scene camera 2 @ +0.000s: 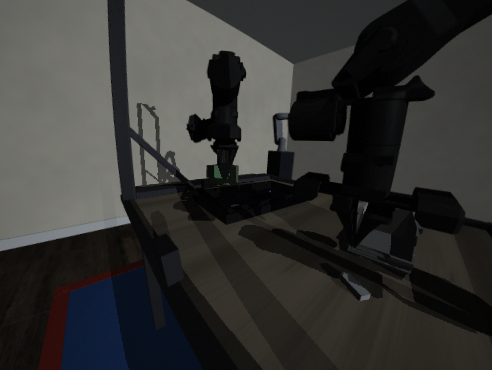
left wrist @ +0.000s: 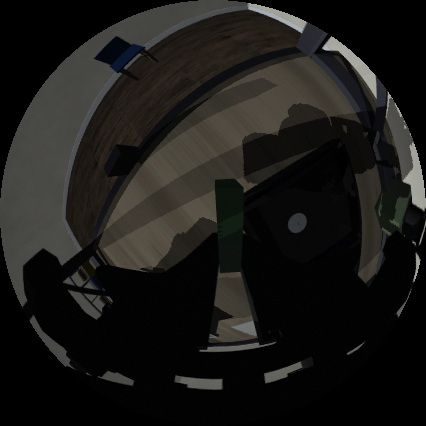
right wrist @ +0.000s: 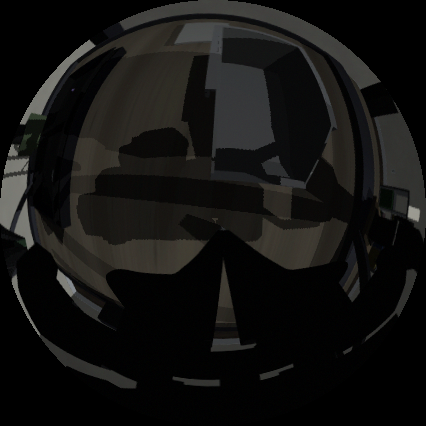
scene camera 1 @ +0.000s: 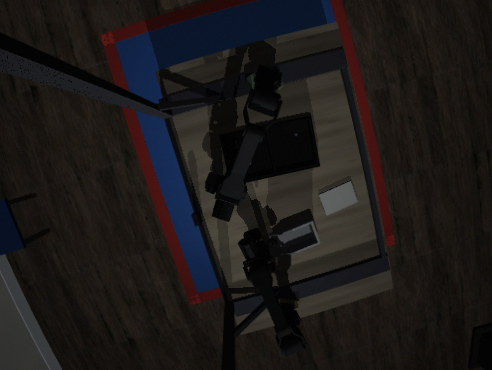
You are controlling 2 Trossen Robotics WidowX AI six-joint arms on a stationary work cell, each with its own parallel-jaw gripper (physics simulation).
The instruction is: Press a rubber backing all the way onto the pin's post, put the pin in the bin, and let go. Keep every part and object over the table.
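Places are measured from the left arm's base along level axes (x ahead, y left, z up), in millimetres.
Pixels of known places: left gripper, between the fingertips: (scene camera 2: 224, 178) (left wrist: 226, 237); right gripper, between the fingertips: (scene camera 2: 353, 245) (right wrist: 222, 235) (scene camera 1: 261, 243); right arm's base, origin of its link: (right wrist: 373, 227) (scene camera 1: 286, 309).
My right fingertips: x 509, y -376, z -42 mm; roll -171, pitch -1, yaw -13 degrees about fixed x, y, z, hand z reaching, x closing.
Observation:
Ahead of a thing's pixels: the offset from my right fingertips to its middle. "spot": to the spot under its first point.
My left gripper (left wrist: 226, 237) (scene camera 2: 226, 172) is shut on a dark green bar-shaped piece @(286 mm back, 33 mm left, 77 mm up) (left wrist: 229, 212), probably the pin seen edge-on. It is held above the table beside the black tray; any post is hidden. My right gripper (right wrist: 222, 235) (scene camera 2: 354, 242) is shut and empty, its tips low over the table beside a grey open bin-like box @(68 mm ahead, 122 mm left, 15 mm down) (right wrist: 242, 110) (scene camera 1: 316, 234). A small pale grey bar @(8 mm ahead, 31 mm right, 47 mm down) (scene camera 2: 356, 287) lies on the table near these tips in scene camera 2. A tiny pale speck (right wrist: 215, 220) shows ahead of the tips in the right wrist view. No rubber backing can be clearly identified.
The black two-part tray @(283 mm back, 251 mm left, 33 mm down) (scene camera 1: 315, 140) (scene camera 2: 227, 219) stands mid-table. A pale disc @(299 mm back, 148 mm left, 42 mm down) (left wrist: 297, 223) shows inside it in the left wrist view. A white box @(56 mm ahead, 375 mm left, 49 mm down) (scene camera 1: 338, 197) stands beyond the grey box. A green block @(spot: 286 mm back, 25 mm left, 77 mm up) (scene camera 2: 215, 172) is near the left arm's base. Dark frame bars edge the table.

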